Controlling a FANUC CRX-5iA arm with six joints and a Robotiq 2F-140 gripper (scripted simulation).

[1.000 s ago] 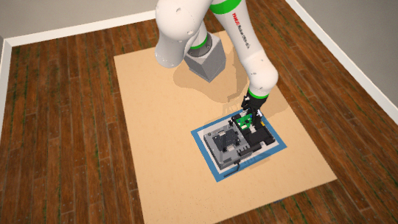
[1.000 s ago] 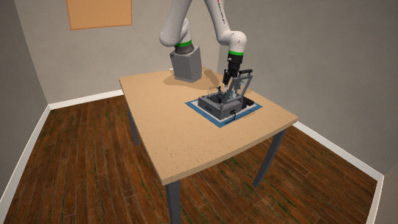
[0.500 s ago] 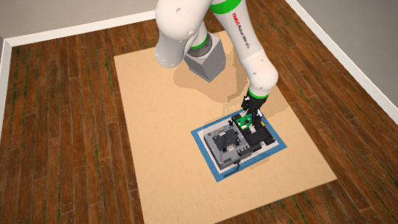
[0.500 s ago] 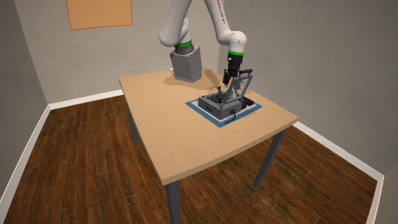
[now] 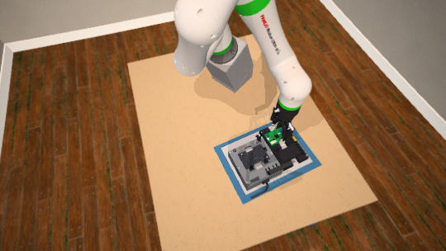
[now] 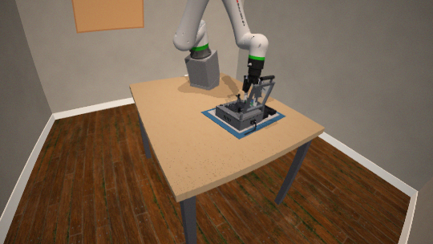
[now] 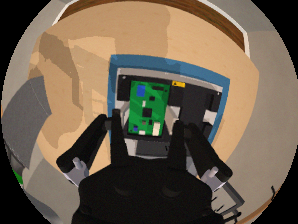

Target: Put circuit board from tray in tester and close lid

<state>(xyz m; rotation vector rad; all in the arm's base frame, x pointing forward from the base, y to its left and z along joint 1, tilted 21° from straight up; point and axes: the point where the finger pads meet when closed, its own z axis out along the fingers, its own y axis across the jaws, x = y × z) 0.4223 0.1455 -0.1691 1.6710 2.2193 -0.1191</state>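
Now: hand 2 cm above the circuit board. Round my hand: tester lid (22 cm ahead, 12 cm to the right, 14 cm above); tester (12 cm ahead, 11 cm to the right, 7 cm above).
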